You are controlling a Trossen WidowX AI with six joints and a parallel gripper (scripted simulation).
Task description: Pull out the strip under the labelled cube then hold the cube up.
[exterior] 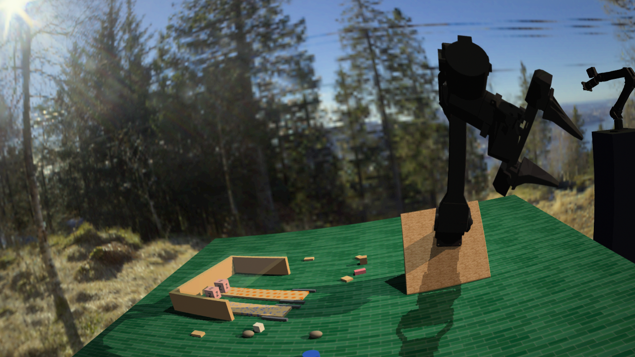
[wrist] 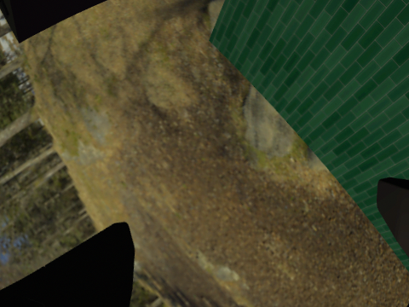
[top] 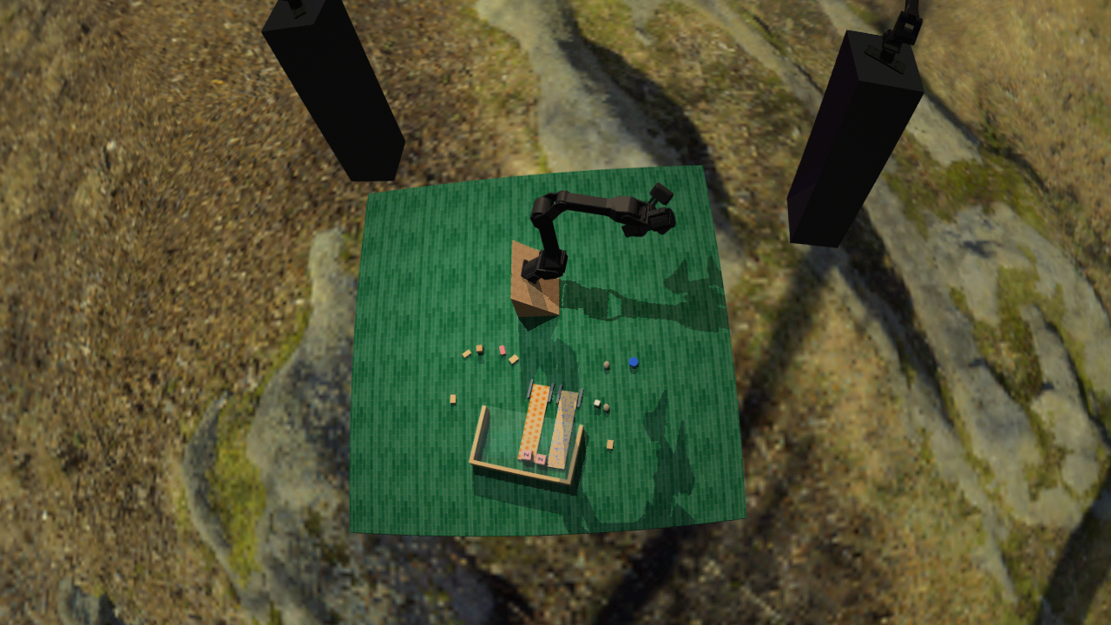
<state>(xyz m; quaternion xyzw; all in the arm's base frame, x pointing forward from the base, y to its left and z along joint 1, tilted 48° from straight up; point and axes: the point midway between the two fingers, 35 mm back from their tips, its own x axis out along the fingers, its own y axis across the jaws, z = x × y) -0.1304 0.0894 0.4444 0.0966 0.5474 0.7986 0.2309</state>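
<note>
The blue disc lies 44 cm ahead of my gripper tip, 29 cm below it and 4 cm to the right of it.
</note>
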